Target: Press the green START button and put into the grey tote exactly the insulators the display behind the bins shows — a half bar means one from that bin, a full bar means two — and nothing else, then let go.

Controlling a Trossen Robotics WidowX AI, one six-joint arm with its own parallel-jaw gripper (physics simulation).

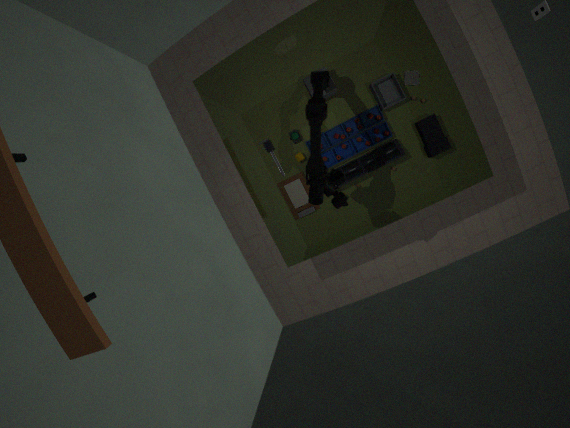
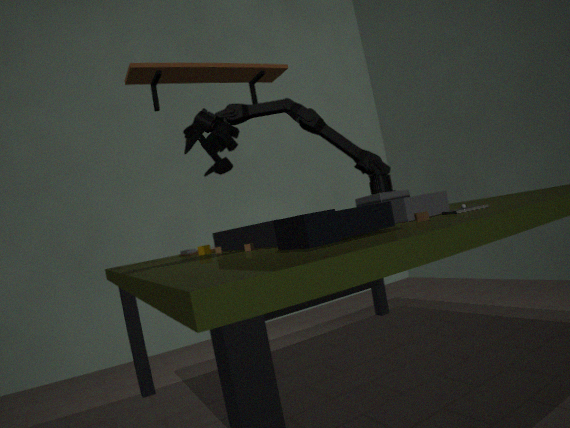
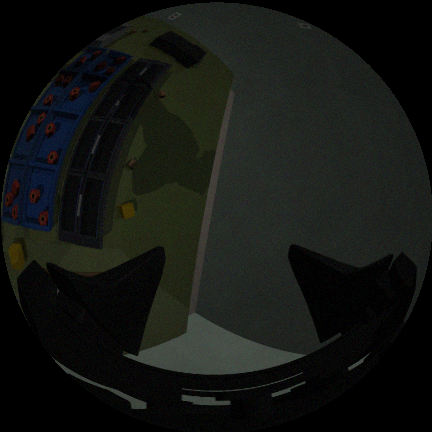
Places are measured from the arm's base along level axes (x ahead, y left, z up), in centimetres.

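Pixels of known places: gripper, fingertip midpoint: (image 2: 195, 164) (image 3: 229, 253); arm's base at its link origin: (image 1: 321, 82) (image 2: 382, 194).
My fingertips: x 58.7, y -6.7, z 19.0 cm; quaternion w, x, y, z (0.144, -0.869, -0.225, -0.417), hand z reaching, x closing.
For each thing: its top centre in the pictures, then the offset to it from my fingertips.
- green button at its top centre: (image 1: 294, 135) dx -37.7, dy -15.0, dz -23.3 cm
- grey tote at its top centre: (image 2: 406, 197) (image 1: 388, 90) dx -44.9, dy +38.7, dz -21.9 cm
- black box at its top centre: (image 2: 332, 209) (image 3: 184, 43) (image 1: 434, 135) dx -16.3, dy +55.2, dz -21.7 cm
- yellow block at its top centre: (image 3: 128, 210) (image 2: 203, 245) dx +2.0, dy +1.0, dz -24.7 cm
- brown-framed white panel at its top centre: (image 1: 298, 196) dx -5.0, dy -23.4, dz -25.5 cm
- dark-handled tool at its top centre: (image 1: 271, 158) dx -30.0, dy -31.6, dz -25.4 cm
The gripper (image 2: 196, 163) (image 3: 226, 247) is wide open and empty, high above the table on the raised arm. The green button (image 1: 295, 135) is a small dark-green shape left of the bins. The blue bins (image 1: 360, 131) (image 3: 62, 130) stand in two rows and hold orange-red insulators (image 1: 339, 157) (image 3: 50, 128). A long dark panelled unit (image 3: 106, 145) runs beside the bins, apparently the display, with short pale bars (image 3: 80, 200); which bars are half or full is too dark to tell. The grey tote (image 1: 390, 91) stands past the bins' far end; no insulator shows in it.
A black box (image 1: 433, 136) (image 3: 179, 49) stands near the tote. A yellow block (image 3: 128, 210) and small tan blocks (image 3: 132, 163) (image 3: 161, 94) lie beside the panelled unit. A brown-framed white panel (image 1: 296, 192) and a dark-handled tool (image 1: 269, 146) lie left. A wall shelf (image 2: 205, 74) hangs behind the arm.
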